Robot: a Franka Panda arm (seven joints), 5 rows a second.
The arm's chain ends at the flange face. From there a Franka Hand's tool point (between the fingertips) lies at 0.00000 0.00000 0.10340 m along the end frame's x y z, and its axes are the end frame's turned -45 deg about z.
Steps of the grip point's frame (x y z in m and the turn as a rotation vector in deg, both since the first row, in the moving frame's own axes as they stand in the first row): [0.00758 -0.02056 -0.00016 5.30 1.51 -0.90]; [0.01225 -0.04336 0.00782 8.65 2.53 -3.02]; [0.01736 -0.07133 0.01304 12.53 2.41 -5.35]
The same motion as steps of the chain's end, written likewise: [-0.00428 -0.01126 0.00032 4.82 -2.68 -0.90]; [-0.01385 -0.02533 0.00910 7.91 -4.33 -3.02]; [-0.02449 -0.04443 0.01559 10.56 -7.16 -5.35]
